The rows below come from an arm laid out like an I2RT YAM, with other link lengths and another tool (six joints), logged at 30 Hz.
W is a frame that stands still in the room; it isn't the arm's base.
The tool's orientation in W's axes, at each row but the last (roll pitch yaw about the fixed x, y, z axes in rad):
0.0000 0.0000 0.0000
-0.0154 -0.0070 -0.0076
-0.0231 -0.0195 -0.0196
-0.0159 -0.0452 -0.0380
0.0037 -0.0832 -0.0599
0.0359 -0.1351 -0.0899
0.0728 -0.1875 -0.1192
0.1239 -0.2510 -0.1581
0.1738 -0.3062 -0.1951
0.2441 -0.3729 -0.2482
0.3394 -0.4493 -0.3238
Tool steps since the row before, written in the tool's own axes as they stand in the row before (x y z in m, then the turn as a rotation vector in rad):
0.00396 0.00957 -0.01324 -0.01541 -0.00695 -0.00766
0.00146 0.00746 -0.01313 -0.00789 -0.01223 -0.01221
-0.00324 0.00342 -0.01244 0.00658 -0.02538 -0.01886
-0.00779 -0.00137 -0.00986 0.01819 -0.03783 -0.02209
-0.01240 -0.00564 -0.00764 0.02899 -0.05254 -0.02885
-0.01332 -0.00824 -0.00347 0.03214 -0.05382 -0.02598
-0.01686 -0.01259 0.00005 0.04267 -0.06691 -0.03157
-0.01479 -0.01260 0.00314 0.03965 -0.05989 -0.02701
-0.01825 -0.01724 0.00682 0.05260 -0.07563 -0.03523
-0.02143 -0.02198 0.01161 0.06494 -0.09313 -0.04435
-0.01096 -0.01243 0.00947 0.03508 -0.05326 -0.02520
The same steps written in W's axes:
0.00396 0.00957 -0.01324 -0.01541 -0.00695 -0.00766
0.00161 0.00724 -0.01323 -0.00790 -0.01236 -0.01208
-0.00293 0.00319 -0.01258 0.00643 -0.02594 -0.01814
-0.00739 -0.00125 -0.01018 0.01768 -0.03888 -0.02064
-0.01204 -0.00490 -0.00866 0.02811 -0.05421 -0.02653
-0.01337 -0.00694 -0.00552 0.03072 -0.05584 -0.02331
-0.01778 -0.01052 -0.00399 0.04069 -0.06977 -0.02776
-0.01656 -0.01041 -0.00216 0.03749 -0.06278 -0.02328
-0.02170 -0.01422 -0.00194 0.05007 -0.07962 -0.02970
-0.02738 -0.01796 -0.00226 0.06220 -0.09793 -0.03738
-0.01606 -0.01030 -0.00044 0.03373 -0.05545 -0.02214

